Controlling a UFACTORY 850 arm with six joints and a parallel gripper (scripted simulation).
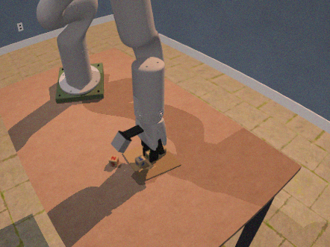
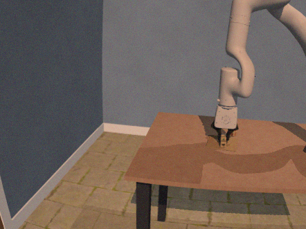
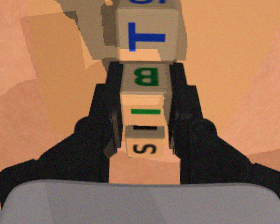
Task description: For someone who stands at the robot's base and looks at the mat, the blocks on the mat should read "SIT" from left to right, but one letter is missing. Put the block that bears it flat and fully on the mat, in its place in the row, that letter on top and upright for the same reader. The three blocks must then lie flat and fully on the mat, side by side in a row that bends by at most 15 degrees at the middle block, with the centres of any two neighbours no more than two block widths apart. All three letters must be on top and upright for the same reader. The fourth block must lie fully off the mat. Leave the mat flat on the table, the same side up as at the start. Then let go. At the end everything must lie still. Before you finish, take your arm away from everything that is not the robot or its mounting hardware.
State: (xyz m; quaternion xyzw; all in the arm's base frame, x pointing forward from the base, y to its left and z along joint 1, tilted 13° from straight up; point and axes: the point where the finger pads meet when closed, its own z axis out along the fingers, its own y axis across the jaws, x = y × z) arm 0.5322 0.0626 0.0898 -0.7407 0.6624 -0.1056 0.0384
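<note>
Right now the tan mat is 3 cm below my hand. The rest, counted from my hand: T block: 4 cm to the right, 1 cm below; then S block: 4 cm to the left, 1 cm below; then N block: 4 cm behind, 11 cm to the right, 2 cm below.
</note>
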